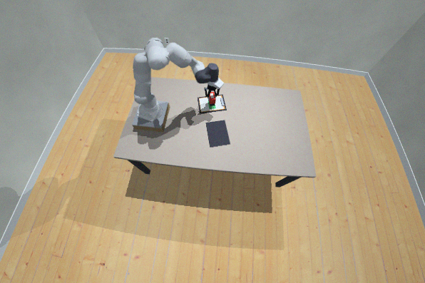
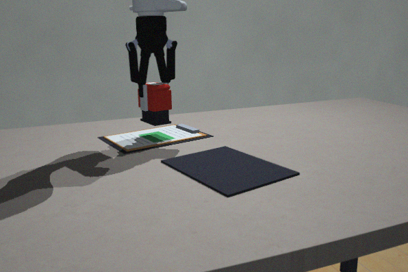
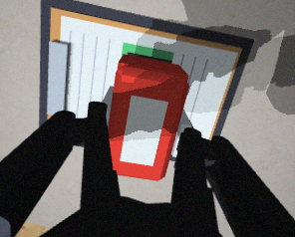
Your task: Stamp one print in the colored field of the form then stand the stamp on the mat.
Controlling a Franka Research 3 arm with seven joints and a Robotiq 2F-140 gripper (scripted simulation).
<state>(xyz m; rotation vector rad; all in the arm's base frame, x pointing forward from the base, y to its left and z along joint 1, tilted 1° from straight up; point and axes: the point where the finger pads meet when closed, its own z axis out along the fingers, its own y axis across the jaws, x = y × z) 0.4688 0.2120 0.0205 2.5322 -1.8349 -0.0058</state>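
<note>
The form lies 10 cm below my hand, 1 cm to the left of it and 1 cm ahead of it. The rest, counted from my hand: dark mat: 28 cm to the right, 11 cm below, 10 cm ahead; then stamp: 2 cm below.
</note>
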